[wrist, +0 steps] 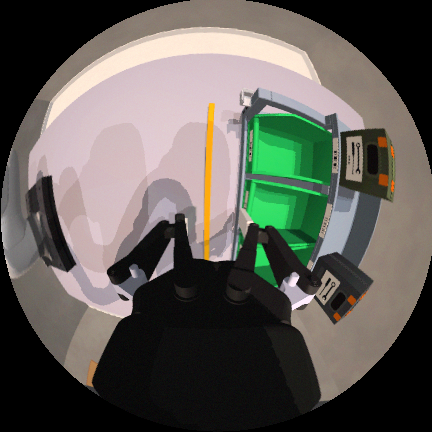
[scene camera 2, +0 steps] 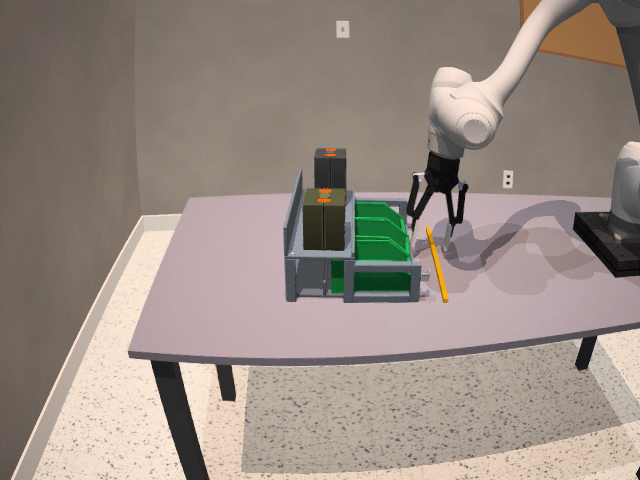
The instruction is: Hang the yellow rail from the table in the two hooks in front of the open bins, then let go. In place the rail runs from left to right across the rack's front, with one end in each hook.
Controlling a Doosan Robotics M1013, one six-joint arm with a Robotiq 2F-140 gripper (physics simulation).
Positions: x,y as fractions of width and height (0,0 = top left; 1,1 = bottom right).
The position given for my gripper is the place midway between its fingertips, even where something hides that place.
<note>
In view: my gripper (scene camera 2: 0.67,0.51), an olive case (scene camera 2: 0.51,0.43) and a dark grey case (scene camera 2: 0.51,0.34).
The olive case shows as well in the wrist view (wrist: 0.85,0.38). The dark grey case also shows in the wrist view (wrist: 0.80,0.66). My gripper is seen too in the wrist view (wrist: 0.50,0.50).
</note>
